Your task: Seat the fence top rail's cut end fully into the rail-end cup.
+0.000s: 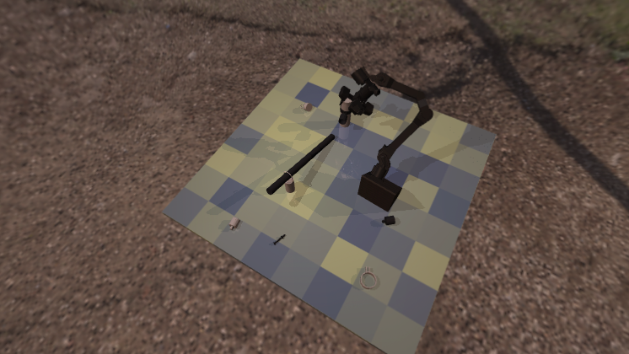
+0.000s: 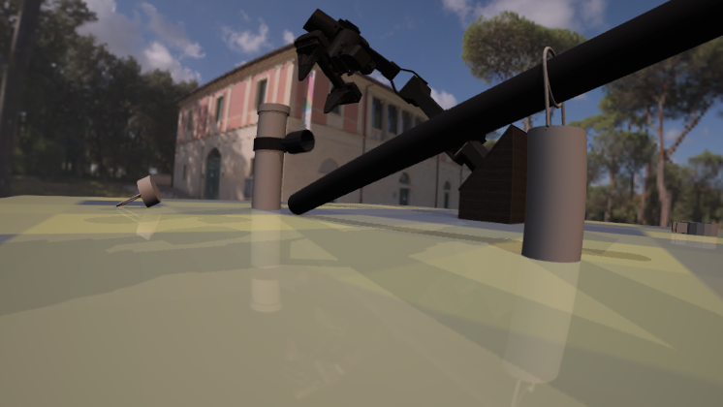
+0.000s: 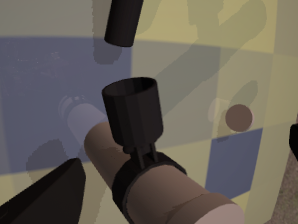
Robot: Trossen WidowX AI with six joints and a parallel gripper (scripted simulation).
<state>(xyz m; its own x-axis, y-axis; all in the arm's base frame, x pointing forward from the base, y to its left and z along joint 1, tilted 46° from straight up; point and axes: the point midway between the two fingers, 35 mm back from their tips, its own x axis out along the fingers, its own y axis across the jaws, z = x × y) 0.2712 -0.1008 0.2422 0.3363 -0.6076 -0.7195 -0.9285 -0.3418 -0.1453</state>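
Now: gripper tip 9 cm above the brace band, 5 cm to the left of it and 3 cm short of it. Round my gripper tip: black bolt 70 cm to the left, 21 cm below, 4 cm ahead; then line post 43 cm to the left, 12 cm ahead, 11 cm below.
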